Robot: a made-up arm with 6 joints.
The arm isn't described. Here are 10 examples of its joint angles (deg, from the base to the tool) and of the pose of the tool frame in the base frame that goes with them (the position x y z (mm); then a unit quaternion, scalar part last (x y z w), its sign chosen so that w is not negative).
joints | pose
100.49 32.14 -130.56 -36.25 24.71 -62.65 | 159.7 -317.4 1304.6 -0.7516 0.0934 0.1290 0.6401
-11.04 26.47 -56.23 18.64 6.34 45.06 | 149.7 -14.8 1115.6 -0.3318 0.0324 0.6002 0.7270
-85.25 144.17 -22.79 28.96 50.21 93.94 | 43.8 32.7 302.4 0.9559 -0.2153 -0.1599 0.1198
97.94 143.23 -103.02 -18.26 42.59 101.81 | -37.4 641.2 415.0 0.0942 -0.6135 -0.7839 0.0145
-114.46 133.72 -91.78 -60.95 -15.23 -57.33 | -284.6 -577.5 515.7 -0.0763 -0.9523 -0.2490 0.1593
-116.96 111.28 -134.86 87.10 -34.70 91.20 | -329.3 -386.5 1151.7 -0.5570 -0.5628 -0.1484 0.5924
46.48 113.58 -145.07 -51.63 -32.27 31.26 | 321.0 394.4 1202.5 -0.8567 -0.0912 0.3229 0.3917
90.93 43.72 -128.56 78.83 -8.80 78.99 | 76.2 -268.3 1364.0 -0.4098 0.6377 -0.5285 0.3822
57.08 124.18 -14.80 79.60 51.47 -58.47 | -35.0 125.1 369.1 -0.1565 -0.4523 -0.7333 0.4829
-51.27 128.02 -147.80 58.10 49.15 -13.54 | 465.6 -419.3 995.3 -0.2353 0.3792 0.6126 0.6523
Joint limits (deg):
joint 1: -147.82..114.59
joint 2: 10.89..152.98
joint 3: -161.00..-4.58
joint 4: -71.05..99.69
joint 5: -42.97..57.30
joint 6: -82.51..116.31
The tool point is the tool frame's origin. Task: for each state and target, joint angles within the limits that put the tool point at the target. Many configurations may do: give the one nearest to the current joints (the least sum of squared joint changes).
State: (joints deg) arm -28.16 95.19 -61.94 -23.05 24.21 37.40
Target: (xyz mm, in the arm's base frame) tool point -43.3 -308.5 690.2
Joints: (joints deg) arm -84.34 61.70 -40.98 -37.02 55.18 30.44
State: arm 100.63 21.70 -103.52 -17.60 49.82 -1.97
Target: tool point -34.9 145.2 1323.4
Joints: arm 114.59 61.74 -120.10 -4.57 28.32 4.13
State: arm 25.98 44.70 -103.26 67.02 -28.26 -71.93
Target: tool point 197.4 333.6 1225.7
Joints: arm 66.16 78.04 -107.03 67.67 -13.16 -69.14
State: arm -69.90 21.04 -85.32 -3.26 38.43 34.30
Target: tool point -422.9 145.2 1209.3
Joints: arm -19.32 11.24 -116.29 -11.08 27.28 36.26
